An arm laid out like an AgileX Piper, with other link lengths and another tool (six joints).
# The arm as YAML. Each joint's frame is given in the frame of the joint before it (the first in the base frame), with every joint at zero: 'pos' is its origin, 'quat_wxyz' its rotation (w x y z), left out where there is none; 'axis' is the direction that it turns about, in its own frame. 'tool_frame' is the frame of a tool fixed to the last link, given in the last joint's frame.
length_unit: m
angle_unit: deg
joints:
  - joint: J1
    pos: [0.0, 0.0, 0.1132]
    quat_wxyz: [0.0, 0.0, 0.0, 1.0]
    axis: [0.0, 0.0, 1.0]
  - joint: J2
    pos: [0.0, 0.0, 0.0]
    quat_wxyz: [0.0, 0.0, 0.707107, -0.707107]
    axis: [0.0, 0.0, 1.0]
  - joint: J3
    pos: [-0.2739, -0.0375, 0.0]
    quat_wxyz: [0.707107, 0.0, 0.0, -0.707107]
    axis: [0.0, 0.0, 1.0]
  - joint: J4
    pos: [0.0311, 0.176, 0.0]
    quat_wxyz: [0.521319, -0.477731, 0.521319, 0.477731]
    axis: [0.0, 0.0, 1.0]
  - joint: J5
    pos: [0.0, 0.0, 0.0]
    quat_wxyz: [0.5, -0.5, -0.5, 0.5]
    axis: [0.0, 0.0, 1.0]
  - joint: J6
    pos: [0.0, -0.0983, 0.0]
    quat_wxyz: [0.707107, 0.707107, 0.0, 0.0]
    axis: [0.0, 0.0, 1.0]
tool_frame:
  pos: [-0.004, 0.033, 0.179]
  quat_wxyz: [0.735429, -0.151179, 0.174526, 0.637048]
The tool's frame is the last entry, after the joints.
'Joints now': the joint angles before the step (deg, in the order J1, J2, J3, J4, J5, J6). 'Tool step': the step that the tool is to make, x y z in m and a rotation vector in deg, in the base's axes. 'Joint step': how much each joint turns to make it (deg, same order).
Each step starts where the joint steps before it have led.
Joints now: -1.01, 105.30, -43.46, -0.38, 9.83, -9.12
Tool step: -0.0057, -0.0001, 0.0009, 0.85, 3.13, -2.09
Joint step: -0.01, 0.00, -3.03, 0.03, 6.18, 2.18
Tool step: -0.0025, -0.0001, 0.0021, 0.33, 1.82, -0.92
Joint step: -0.01, 0.00, -2.31, 0.01, 4.13, 0.94
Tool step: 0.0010, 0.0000, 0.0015, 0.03, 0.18, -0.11
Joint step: 0.02, -0.01, -0.80, -0.02, 0.99, 0.15
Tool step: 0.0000, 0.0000, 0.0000, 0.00, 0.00, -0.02
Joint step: 0.01, 0.00, 0.00, -0.02, 0.00, 0.05
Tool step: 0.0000, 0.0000, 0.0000, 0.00, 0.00, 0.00
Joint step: 0.00, 0.00, 0.00, 0.00, 0.00, 0.00
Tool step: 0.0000, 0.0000, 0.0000, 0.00, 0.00, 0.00
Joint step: 0.00, 0.00, 0.00, 0.00, 0.00, 0.00
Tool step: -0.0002, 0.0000, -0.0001, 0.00, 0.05, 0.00
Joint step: 0.00, 0.01, 0.00, 0.00, 0.05, 0.00
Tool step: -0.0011, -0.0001, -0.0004, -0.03, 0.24, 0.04
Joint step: -0.01, 0.01, 0.00, -0.05, 0.24, -0.01
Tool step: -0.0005, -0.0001, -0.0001, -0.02, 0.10, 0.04
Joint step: -0.02, -0.01, 0.00, -0.01, 0.12, -0.05
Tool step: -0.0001, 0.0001, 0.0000, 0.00, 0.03, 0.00
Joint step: 0.02, 0.00, -0.02, -0.02, 0.05, 0.04
